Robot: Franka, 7 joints.
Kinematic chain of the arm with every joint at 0, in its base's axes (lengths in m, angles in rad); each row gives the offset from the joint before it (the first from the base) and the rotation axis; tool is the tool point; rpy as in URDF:
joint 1: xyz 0 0 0.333 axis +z
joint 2: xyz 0 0 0 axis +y
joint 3: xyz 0 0 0.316 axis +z
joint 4: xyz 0.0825 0 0 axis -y
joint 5: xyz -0.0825 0 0.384 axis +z
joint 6: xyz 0 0 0 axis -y
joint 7: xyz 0.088 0 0 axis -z
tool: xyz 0 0 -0.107 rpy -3.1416 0 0
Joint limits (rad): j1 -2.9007..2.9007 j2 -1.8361..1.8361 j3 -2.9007..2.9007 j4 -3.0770..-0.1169 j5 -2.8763..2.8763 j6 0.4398..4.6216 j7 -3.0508..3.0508
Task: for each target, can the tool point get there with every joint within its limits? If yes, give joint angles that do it. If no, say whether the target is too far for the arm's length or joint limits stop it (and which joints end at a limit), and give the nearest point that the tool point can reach.
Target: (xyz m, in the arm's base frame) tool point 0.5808 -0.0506 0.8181
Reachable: yes | joints 0.3976 0.7136 -1.7599 -0.7653 2.0505 0.9860 0.5386
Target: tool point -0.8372 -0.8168 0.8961
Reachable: no: too far | nearest point -0.5533 -0.5398 0.7051 | short by 0.440 m
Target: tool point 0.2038 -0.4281 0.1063
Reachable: yes | joints -0.1116 0.8628 -0.9678 -2.2553 -1.9082 2.8250 -1.1163
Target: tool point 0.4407 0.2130 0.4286
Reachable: yes | joints 0.1210 -0.2269 0.3168 -2.3966 -1.0853 2.4788 -0.2734
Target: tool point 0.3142 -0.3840 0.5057
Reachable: yes | joints 0.3442 -0.3840 -0.9508 -2.3873 0.8763 3.5274 1.8241
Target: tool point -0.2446 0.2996 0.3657
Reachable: yes | joints 2.0735 -0.1625 -0.0333 -2.4258 -2.3763 3.4898 2.3411
